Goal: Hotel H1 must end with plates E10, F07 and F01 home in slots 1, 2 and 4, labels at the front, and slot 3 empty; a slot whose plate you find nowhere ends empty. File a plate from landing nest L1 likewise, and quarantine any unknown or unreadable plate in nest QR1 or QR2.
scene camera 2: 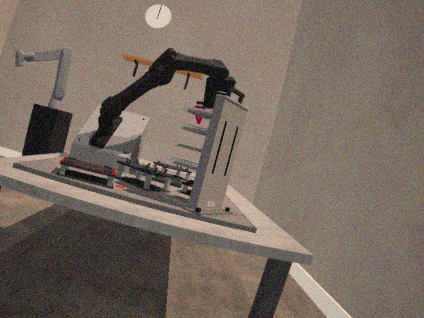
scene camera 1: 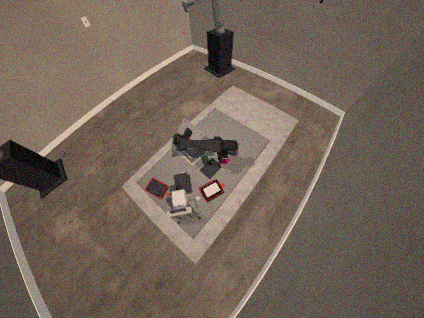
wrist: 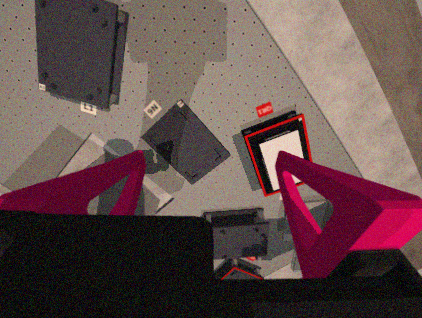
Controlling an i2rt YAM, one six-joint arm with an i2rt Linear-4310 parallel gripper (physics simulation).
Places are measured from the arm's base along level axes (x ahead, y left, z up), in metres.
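Pixels of known places: gripper, fingertip midpoint: [scene camera 2: 207, 125] [scene camera 1: 223, 157] [wrist: 210, 158]; arm's base at its link origin: [scene camera 2: 106, 131].
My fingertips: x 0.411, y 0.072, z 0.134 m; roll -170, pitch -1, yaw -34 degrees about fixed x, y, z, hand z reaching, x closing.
Note:
For each thing: its top centre in the pictures, then the offset to it from my fingertips.
- white rectangular piece at its top centre: [wrist: 284, 162] [scene camera 1: 211, 189] 0.067 m ahead, 0.183 m right, 0.219 m down
- red-edged nest at its top centre: [scene camera 2: 89, 163] [wrist: 234, 288] [scene camera 1: 155, 187] 0.255 m back, 0.523 m right, 0.227 m down
- dark nest N6 at its top centre: [wrist: 186, 148] [scene camera 2: 168, 177] [scene camera 1: 210, 167] 0.094 m back, 0.052 m right, 0.255 m down
- dark nest at its top centre: [wrist: 237, 248] [scene camera 2: 146, 163] [scene camera 1: 181, 182] 0.134 m back, 0.328 m right, 0.197 m down
My gripper [scene camera 1: 225, 161] [scene camera 2: 199, 120] [wrist: 210, 158] is open and empty, its magenta fingers apart high above the nests. Hotel H1 [scene camera 2: 220, 155] stands upright with pale shelves in scene camera 2; its slot contents and labels cannot be read. In the wrist view, landing nest L1 [wrist: 75, 55] is a dark raised rectangle at upper left; whether it bears a plate is unclear. Nest QR1 [scene camera 1: 204, 196] [wrist: 254, 162], red-edged, carries a white rectangular piece [scene camera 1: 211, 189] [wrist: 270, 155]. Another red-edged nest [scene camera 1: 157, 188] [scene camera 2: 87, 166] has a dark top. No plate label is readable.
The dark nest N6 [wrist: 197, 150] lies turned below the gripper. Another dark nest [wrist: 240, 240] shows at the bottom of the wrist view, partly hidden. The hotel's tall side panel rises near the wrist in scene camera 2. The table's pale edge [wrist: 310, 75] is at the right.

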